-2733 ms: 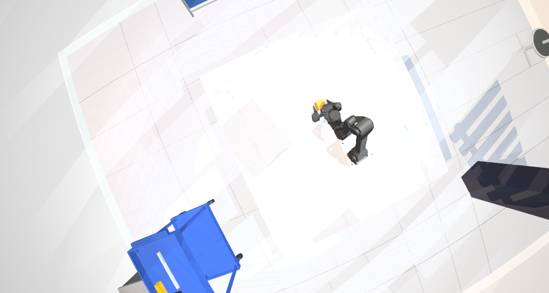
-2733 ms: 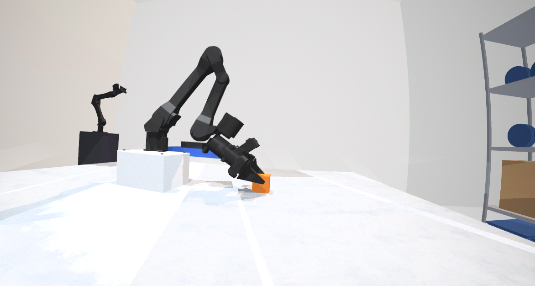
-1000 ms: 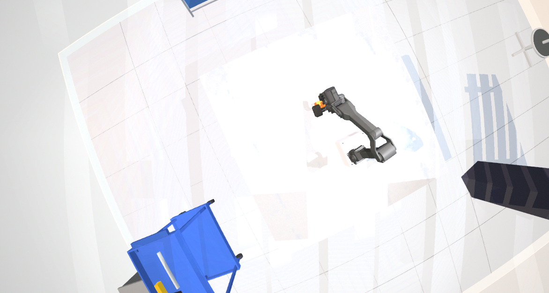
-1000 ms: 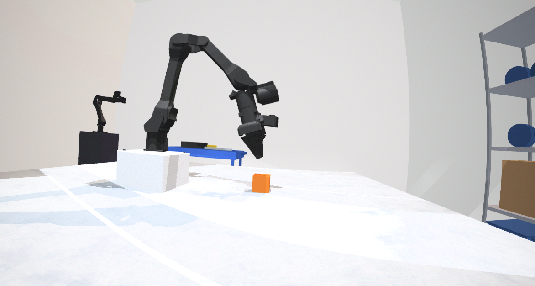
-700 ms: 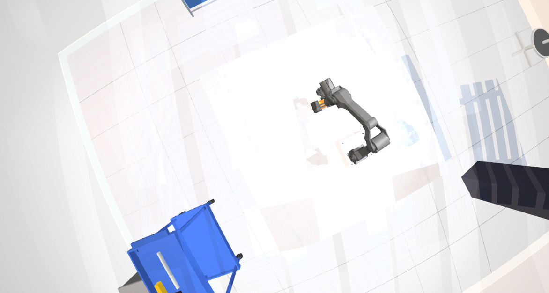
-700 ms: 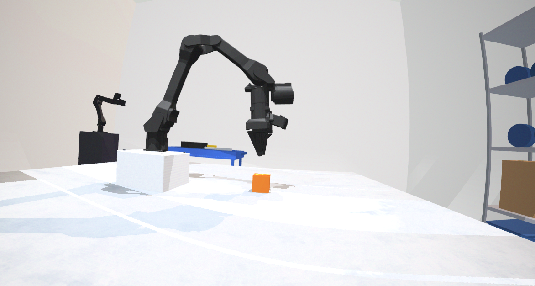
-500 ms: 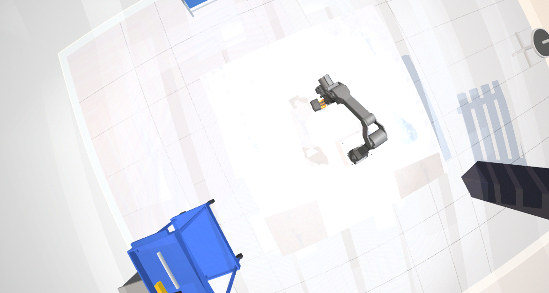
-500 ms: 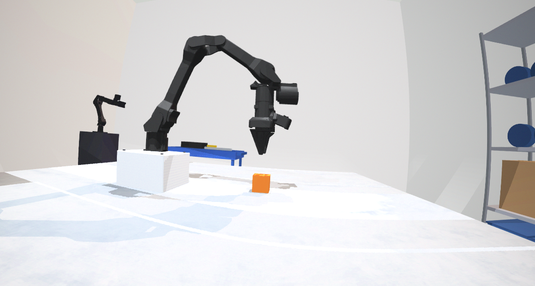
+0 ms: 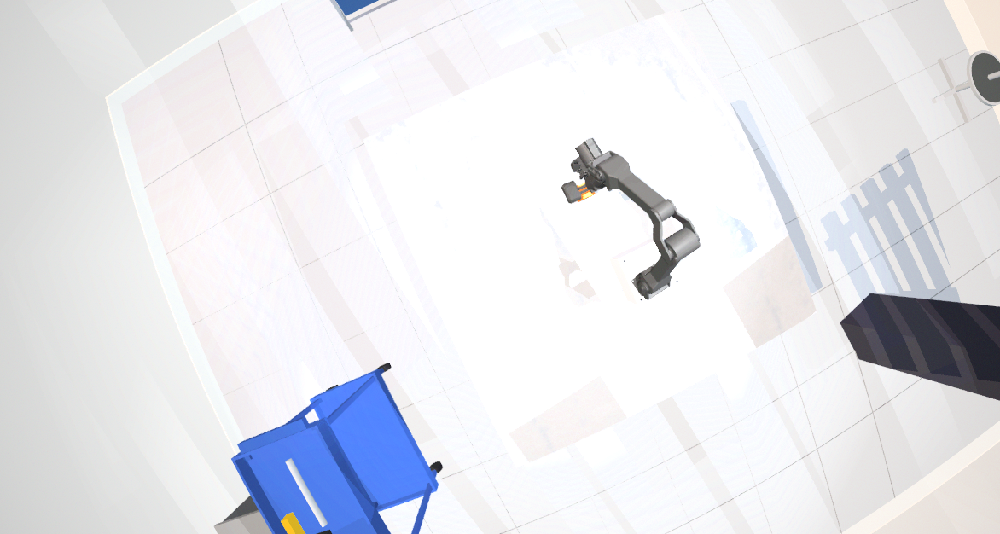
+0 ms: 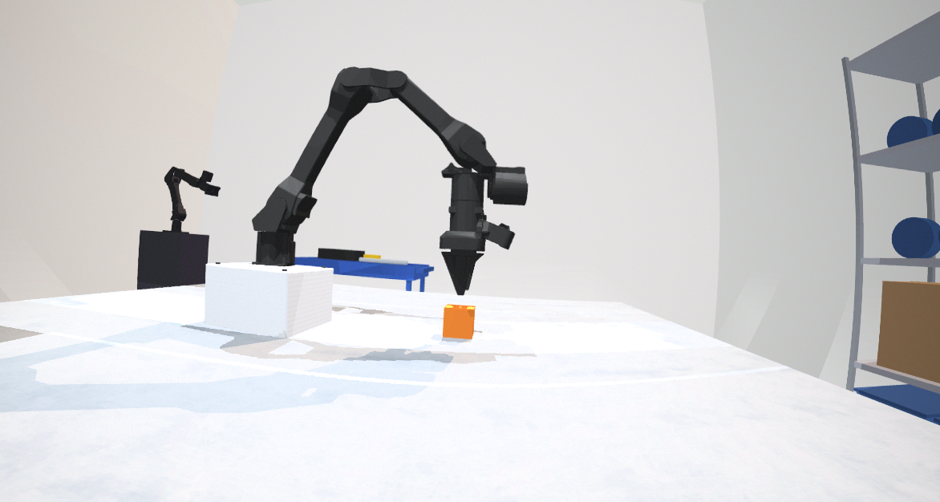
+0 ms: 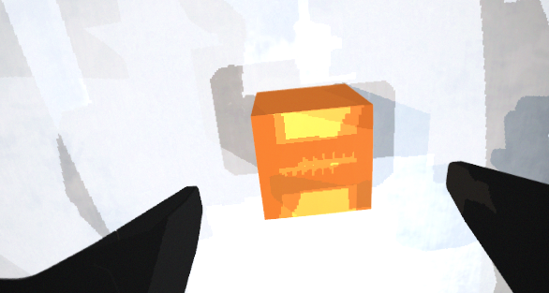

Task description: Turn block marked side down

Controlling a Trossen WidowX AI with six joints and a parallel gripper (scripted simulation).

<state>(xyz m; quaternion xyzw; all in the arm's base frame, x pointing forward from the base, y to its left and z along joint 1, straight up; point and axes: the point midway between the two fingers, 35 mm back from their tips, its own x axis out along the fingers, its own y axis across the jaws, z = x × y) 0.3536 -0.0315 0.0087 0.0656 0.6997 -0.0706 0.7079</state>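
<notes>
Right now my gripper tip is 5 cm above the block and 2 cm past it.
</notes>
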